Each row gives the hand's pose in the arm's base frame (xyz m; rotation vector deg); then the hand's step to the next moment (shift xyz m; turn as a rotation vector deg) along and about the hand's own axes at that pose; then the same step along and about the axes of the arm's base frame.
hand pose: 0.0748 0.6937 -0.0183 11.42 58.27 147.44
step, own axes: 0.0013 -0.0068 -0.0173 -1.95 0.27 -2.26
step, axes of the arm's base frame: -0.0038 -0.0058 -0.0173 1.14 -2.36 -1.46
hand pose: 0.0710 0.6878 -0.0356 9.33 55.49 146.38
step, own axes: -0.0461 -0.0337 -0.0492 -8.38 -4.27 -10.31
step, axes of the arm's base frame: 0.0410 -0.0260 -0.0577 6.51 -6.81 -10.30
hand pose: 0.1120 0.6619 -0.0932 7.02 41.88 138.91
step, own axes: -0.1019 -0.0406 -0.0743 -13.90 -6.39 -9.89
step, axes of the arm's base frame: 0.0859 -0.0662 -0.0761 12.23 -8.34 -10.62
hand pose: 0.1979 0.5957 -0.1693 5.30 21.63 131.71
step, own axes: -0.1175 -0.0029 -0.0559 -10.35 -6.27 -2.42
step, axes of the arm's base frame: 0.0725 -0.0968 -0.0481 11.07 -4.04 -3.65
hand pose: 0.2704 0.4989 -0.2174 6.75 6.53 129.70
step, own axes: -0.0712 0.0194 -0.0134 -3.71 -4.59 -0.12
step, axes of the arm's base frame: 0.0291 -0.0676 -0.0142 5.84 0.08 -0.85
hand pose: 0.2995 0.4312 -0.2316 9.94 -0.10 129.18
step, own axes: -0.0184 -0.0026 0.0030 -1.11 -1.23 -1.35
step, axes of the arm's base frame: 0.0139 -0.0127 0.0005 1.47 0.01 -1.55
